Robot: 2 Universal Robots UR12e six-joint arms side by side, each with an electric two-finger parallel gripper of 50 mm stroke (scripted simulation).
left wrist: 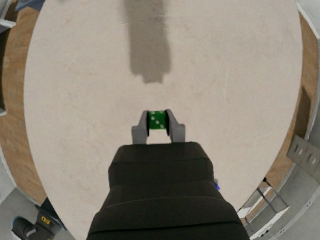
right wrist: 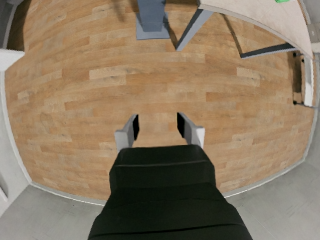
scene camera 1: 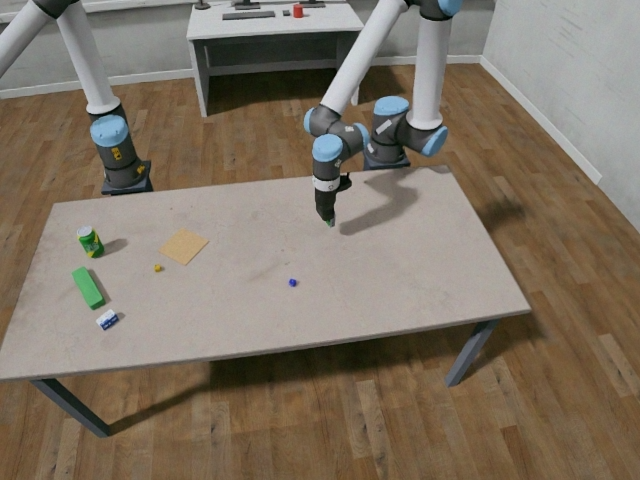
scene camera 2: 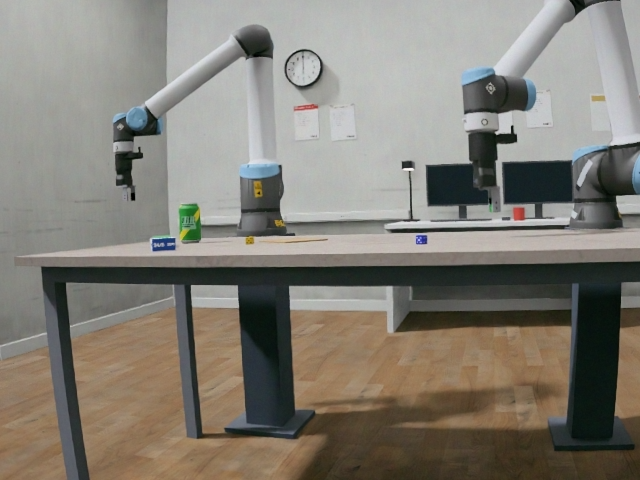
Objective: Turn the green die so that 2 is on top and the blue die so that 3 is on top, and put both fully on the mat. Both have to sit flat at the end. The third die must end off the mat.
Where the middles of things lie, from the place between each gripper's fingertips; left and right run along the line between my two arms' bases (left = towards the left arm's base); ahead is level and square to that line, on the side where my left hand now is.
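The tan mat (scene camera 1: 184,245) is 560 mm to the right of my left hand (scene camera 2: 494,210), 30 mm behind it and 80 mm below it. Going by its middle, the mat is nearer to my left hand than to my right hand.
As for my right hand, the tan mat is 48 cm ahead of it, 90 cm to the left of it and 17 cm below it.
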